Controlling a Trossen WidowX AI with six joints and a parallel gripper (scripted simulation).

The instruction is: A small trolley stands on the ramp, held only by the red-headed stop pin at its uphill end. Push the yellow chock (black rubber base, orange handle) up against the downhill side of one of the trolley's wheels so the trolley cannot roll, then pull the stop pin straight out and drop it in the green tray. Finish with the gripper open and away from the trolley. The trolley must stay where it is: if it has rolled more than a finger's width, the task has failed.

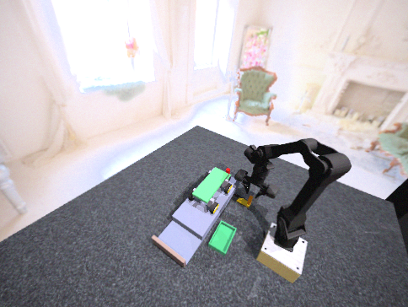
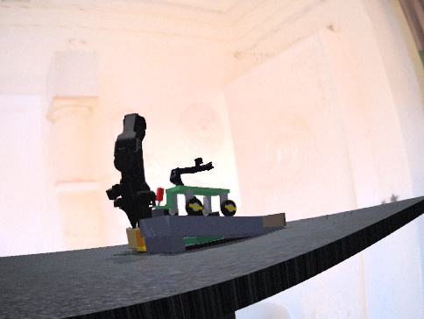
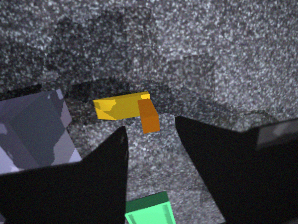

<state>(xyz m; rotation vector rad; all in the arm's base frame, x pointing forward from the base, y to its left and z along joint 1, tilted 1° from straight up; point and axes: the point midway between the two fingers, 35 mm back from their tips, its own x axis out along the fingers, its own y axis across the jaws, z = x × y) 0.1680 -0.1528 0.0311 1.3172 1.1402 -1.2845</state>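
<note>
My gripper tip is 5 cm above the yellow chock and 2 cm short of it. Round my gripper tip: green trolley (16 cm ahead, 11 cm to the left, 4 cm above); red-headed stop pin (13 cm ahead, 6 cm above, 1 cm to the right); ramp (17 cm ahead, 11 cm to the left, 2 cm below).
</note>
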